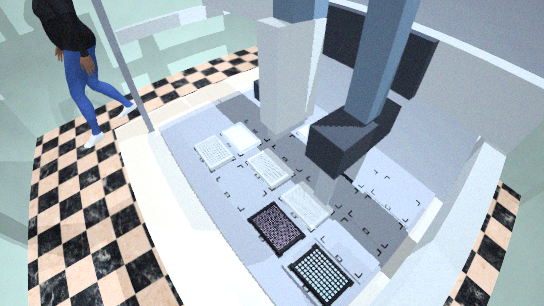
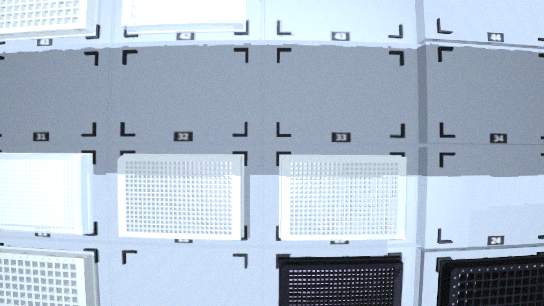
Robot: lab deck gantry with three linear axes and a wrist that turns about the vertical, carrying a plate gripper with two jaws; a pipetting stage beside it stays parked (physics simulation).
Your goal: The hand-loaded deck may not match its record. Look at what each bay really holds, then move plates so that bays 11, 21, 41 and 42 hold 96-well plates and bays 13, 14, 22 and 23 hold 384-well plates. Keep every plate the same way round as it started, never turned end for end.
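Places are measured from the robot's base along level axes (x right, y back, z down), in millimetres.
Pixels of known places: gripper, fingertip midpoint: [image 1: 334, 187]; robot's base, link origin: [image 1: 194, 148].
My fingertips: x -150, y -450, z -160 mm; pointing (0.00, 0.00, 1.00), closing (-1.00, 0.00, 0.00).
Ahead of a thing's pixels: the offset from my fingertips to its top centre. "spot": to the spot under its first point.
My gripper [image 1: 326, 192] hangs under the dark block, its pale jaws low by the white plate of bay 23; their opening and any contact are unclear. White fine-grid 384-well plates fill bay 21 @[spot: dx +3, dy +373, dz +146 mm] [image 1: 241, 138] [image 2: 42, 192], bay 22 @[spot: dx +1, dy +217, dz +148 mm] [image 1: 270, 167] [image 2: 179, 197] and bay 23 @[spot: dx +9, dy +67, dz +146 mm] [image 1: 302, 202] [image 2: 342, 200]. A white 96-well plate @[dx +107, dy +386, dz +146 mm] [image 1: 214, 151] [image 2: 40, 280] is in bay 11. A black 384-well plate @[dx +107, dy +58, dz +146 mm] [image 1: 276, 228] [image 2: 340, 285] is in bay 13, a black 96-well plate @[dx +107, dy -106, dz +131 mm] [image 1: 321, 274] [image 2: 495, 282] in bay 14. Bay 41 holds a coarse-grid white plate @[spot: dx -190, dy +376, dz +146 mm] [image 2: 42, 15]; bay 42's plate @[spot: dx -186, dy +218, dz +147 mm] [image 2: 185, 12] is overexposed.
The pale column [image 1: 287, 75] stands above the back of the deck and hides part of it. The dark block [image 1: 345, 137] covers some bays. The side wall [image 1: 450, 200] runs along the right. A person [image 1: 77, 60] walks outside at the left.
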